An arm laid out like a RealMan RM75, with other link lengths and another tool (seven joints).
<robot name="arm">
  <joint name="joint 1" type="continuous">
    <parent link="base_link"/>
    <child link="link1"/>
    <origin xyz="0 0 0.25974" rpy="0 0 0"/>
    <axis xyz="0 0 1"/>
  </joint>
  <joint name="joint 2" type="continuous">
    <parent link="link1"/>
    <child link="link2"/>
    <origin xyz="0 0 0" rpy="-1.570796 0 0"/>
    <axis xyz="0 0 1"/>
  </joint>
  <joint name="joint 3" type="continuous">
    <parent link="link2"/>
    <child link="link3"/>
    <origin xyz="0 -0.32 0" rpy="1.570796 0 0"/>
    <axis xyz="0 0 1"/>
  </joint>
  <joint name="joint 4" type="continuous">
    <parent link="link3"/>
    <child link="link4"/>
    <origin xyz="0 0 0" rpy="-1.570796 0 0"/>
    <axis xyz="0 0 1"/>
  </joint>
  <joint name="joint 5" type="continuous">
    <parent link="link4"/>
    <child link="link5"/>
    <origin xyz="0 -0.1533 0" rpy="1.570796 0 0"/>
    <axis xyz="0 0 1"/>
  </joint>
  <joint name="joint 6" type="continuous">
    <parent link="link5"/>
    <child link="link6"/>
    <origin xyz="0 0 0" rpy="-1.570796 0 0"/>
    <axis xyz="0 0 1"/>
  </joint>
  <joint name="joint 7" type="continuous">
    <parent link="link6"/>
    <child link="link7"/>
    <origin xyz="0 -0.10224 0" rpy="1.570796 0 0"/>
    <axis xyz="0 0 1"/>
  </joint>
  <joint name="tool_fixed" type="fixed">
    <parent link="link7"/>
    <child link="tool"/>
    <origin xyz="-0.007 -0.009 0.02" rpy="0 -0.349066 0.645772"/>
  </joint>
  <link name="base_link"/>
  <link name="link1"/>
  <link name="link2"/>
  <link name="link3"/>
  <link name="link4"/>
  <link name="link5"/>
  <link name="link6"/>
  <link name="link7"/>
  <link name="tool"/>
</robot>
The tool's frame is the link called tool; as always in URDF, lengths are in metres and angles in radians. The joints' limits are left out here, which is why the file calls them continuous.
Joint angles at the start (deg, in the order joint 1, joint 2, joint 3, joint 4, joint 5, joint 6, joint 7):
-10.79, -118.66, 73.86, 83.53, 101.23, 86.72, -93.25
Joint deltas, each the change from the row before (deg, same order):
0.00, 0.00, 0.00, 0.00, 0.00, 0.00, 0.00
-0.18, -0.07, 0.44, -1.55, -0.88, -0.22, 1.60
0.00, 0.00, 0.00, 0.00, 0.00, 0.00, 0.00
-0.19, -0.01, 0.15, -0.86, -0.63, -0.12, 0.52
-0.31, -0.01, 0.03, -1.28, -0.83, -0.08, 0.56
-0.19, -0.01, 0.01, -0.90, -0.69, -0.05, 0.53
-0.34, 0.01, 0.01, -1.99, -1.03, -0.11, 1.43
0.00, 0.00, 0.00, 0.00, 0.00, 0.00, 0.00
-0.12, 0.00, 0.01, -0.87, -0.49, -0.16, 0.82
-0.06, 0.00, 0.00, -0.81, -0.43, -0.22, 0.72
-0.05, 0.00, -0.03, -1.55, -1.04, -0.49, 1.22
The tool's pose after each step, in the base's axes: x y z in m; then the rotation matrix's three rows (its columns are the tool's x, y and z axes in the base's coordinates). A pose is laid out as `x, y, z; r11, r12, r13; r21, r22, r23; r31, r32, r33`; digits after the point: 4 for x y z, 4 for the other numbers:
-0.2514, 0.2419, 0.0232; 0.8832, -0.4684, 0.0231; -0.4331, -0.7958, 0.4232; -0.1799, -0.3838, -0.9057
-0.2517, 0.2420, 0.0199; 0.8807, -0.4720, 0.0396; -0.4439, -0.7933, 0.4168; -0.1653, -0.3846, -0.9082
-0.2517, 0.2420, 0.0199; 0.8807, -0.4720, 0.0396; -0.4439, -0.7933, 0.4168; -0.1653, -0.3846, -0.9082
-0.2515, 0.2426, 0.0185; 0.8819, -0.4687, 0.0501; -0.4456, -0.7943, 0.4130; -0.1538, -0.3866, -0.9093
-0.2516, 0.2436, 0.0170; 0.8854, -0.4604, 0.0634; -0.4441, -0.7978, 0.4078; -0.1372, -0.3893, -0.9109
-0.2515, 0.2443, 0.0160; 0.8871, -0.4554, 0.0748; -0.4443, -0.7990, 0.4053; -0.1248, -0.3927, -0.9111
-0.2529, 0.2453, 0.0138; 0.8889, -0.4490, 0.0910; -0.4454, -0.8005, 0.4011; -0.1072, -0.3970, -0.9115
-0.2529, 0.2453, 0.0138; 0.8889, -0.4490, 0.0910; -0.4454, -0.8005, 0.4011; -0.1072, -0.3970, -0.9115
-0.2535, 0.2459, 0.0130; 0.8888, -0.4475, 0.0986; -0.4469, -0.7991, 0.4021; -0.1012, -0.4015, -0.9103
-0.2544, 0.2464, 0.0122; 0.8897, -0.4444, 0.1043; -0.4462, -0.7984, 0.4043; -0.0964, -0.4063, -0.9087
-0.2562, 0.2472, 0.0110; 0.8936, -0.4332, 0.1172; -0.4409, -0.7984, 0.4102; -0.0841, -0.4182, -0.9045

